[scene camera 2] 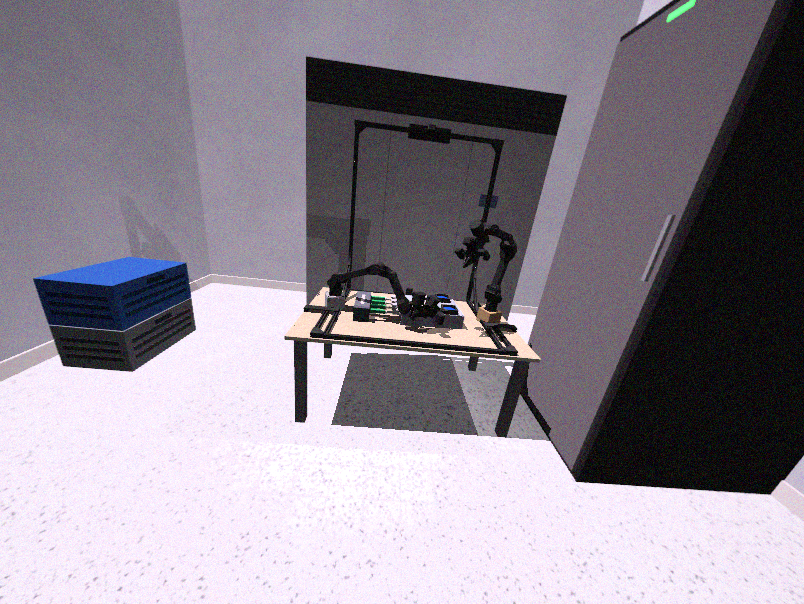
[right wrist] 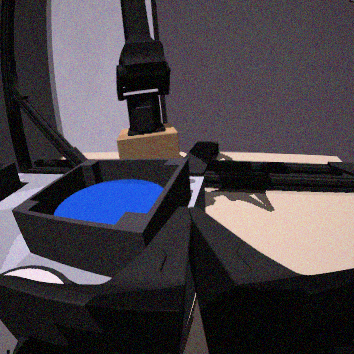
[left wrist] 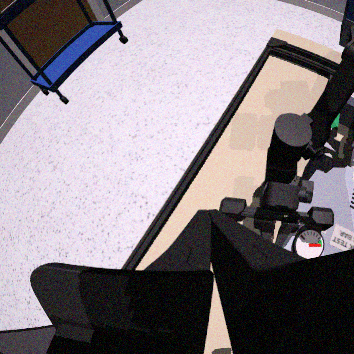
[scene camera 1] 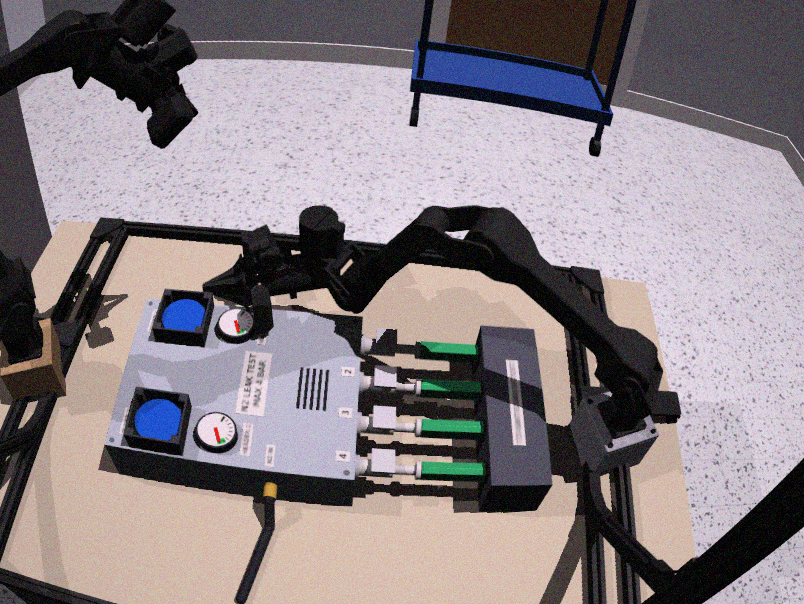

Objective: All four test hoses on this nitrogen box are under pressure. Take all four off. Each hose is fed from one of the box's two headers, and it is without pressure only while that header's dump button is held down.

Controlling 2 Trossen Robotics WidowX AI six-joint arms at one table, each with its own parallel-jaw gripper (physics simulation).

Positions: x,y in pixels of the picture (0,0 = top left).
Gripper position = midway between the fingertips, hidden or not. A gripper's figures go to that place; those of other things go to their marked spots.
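Left gripper (scene camera 1: 195,114), 94 cm from the lens. Right gripper (scene camera 1: 202,288), 104 cm from the lens. Dark manifold block (scene camera 1: 514,447), 92 cm from the lens. Blue dump button (scene camera 1: 158,418), 91 cm from the lens.
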